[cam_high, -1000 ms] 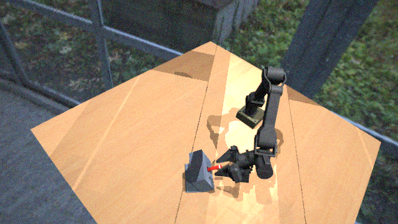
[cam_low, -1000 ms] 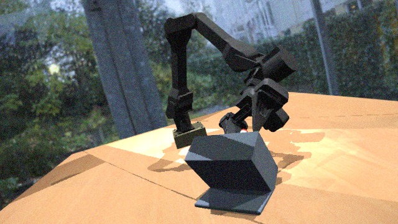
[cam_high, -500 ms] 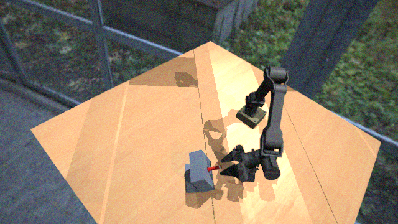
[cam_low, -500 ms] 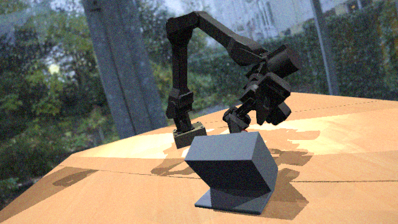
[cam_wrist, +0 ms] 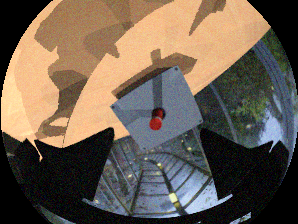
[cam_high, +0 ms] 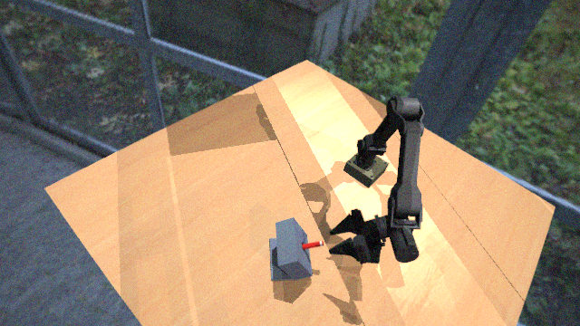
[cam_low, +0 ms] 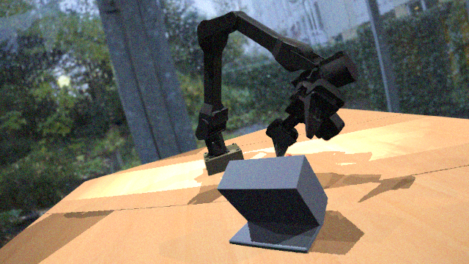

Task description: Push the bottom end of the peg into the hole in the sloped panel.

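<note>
The red peg lies 20 mm ahead of my gripper tip, 30 mm to the right of it and 20 mm below it. The rest, counted from my gripper tip: grey sloped panel block: 60 mm ahead, 70 mm to the right, 40 mm below.
</note>
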